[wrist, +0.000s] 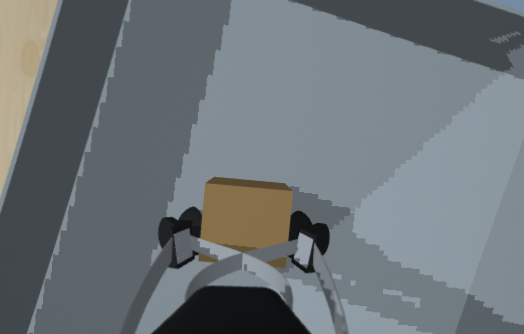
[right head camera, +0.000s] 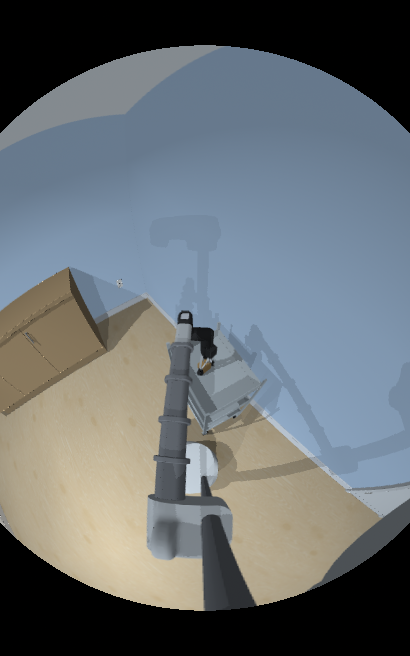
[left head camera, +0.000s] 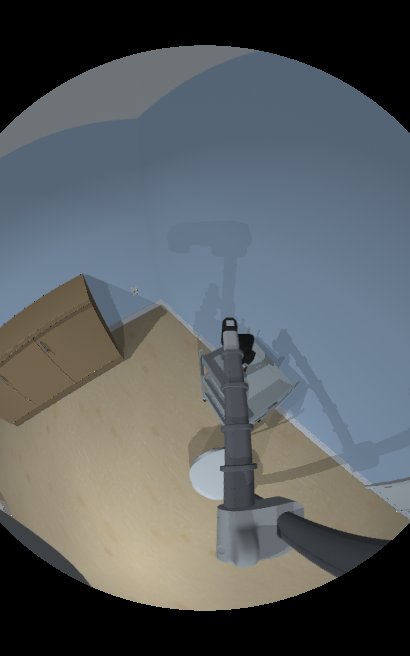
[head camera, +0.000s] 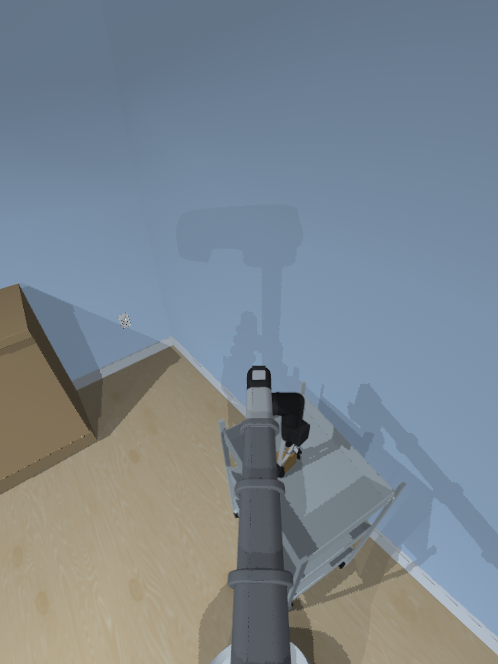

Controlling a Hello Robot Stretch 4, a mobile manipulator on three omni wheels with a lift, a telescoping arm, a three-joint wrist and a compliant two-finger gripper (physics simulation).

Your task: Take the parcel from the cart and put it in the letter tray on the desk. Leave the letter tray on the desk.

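Where they show: gripper, fingertip midpoint: (wrist: 246, 228) (right head camera: 205, 369) (head camera: 287, 466); robot's base at its link origin: (right head camera: 190, 466) (left head camera: 217, 472).
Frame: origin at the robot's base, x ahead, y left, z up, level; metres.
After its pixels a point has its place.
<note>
The parcel (head camera: 290, 464) @[x 0.560, y -0.097, z 0.662 m] (right head camera: 204, 366) @[x 0.558, y -0.084, z 0.685 m] (wrist: 247, 212) @[x 0.586, y -0.075, z 0.685 m] is a small tan-brown box on the grey cart (head camera: 343, 482) @[x 0.513, y -0.260, z 0.634 m] (left head camera: 270, 372) @[x 0.576, y -0.286, z 0.634 m] (right head camera: 232, 382) @[x 0.487, y -0.240, z 0.635 m] (wrist: 300, 100) @[x 0.669, y -0.044, z 0.635 m]. It is inside the cart's raised rim. My gripper (head camera: 288, 461) @[x 0.569, y -0.091, z 0.634 m] (right head camera: 206, 368) @[x 0.569, y -0.091, z 0.634 m] (wrist: 246, 228) @[x 0.569, y -0.091, z 0.634 m] is shut on the parcel, with one black fingertip against each of its sides in the wrist view. The parcel appears low over the cart's top; whether it touches the surface cannot be told. The arm hides part of the cart in the head views. The desk and the letter tray do not show in these views.
A blue wall (head camera: 375, 268) @[x 0.810, y -0.318, z 1.208 m] (left head camera: 300, 225) @[x 0.817, y -0.312, z 1.390 m] (right head camera: 300, 225) @[x 0.704, y -0.410, z 1.404 m] runs close behind the cart. A brown cabinet (head camera: 37, 412) @[x 0.921, y 1.108, z 0.433 m] (left head camera: 75, 345) @[x 0.818, y 1.230, z 0.530 m] (right head camera: 60, 335) @[x 0.829, y 1.217, z 0.530 m] stands at the left. My telescoping arm (head camera: 261, 525) @[x 0.253, y -0.002, z 1.053 m] (left head camera: 237, 445) @[x 0.138, y 0.004, z 1.056 m] (right head camera: 173, 435) @[x 0.144, y -0.005, z 1.055 m] reaches out over the wooden floor (head camera: 134, 509) @[x 0.670, y 0.649, z -0.028 m] to the cart.
</note>
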